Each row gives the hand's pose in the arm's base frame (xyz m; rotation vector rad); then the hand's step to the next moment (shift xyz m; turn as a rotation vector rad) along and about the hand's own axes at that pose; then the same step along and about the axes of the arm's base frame.
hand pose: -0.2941 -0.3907 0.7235 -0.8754 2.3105 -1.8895
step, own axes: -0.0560 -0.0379 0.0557 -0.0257 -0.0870 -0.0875
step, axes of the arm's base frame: 0.0826 -0.0292 0.0021 0.0244 0.0804 0.0940
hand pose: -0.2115 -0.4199 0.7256 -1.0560 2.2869 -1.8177
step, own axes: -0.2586 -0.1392 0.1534 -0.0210 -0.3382 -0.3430
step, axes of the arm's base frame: 0.3305 -0.0073 -0.0228 0.0331 0.2738 0.3955
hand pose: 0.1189 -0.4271 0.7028 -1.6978 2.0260 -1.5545
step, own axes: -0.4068 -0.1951 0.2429 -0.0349 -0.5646 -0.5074
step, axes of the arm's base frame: 0.4399 0.1847 -0.1868 0.0949 0.4160 0.6288
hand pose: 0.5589 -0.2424 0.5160 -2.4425 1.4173 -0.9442
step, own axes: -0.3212 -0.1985 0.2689 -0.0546 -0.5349 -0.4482
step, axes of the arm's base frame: 0.1911 0.3276 -0.2665 0.1017 0.4065 0.5607
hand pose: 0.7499 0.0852 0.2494 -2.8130 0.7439 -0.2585
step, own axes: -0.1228 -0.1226 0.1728 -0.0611 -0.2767 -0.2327
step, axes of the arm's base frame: -0.0094 0.1945 -0.1485 0.0243 0.2267 0.2872
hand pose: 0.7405 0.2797 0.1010 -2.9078 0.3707 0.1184
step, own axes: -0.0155 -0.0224 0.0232 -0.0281 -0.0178 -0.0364
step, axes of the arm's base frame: -0.0105 0.0299 -0.0166 -0.0206 0.0158 0.0419
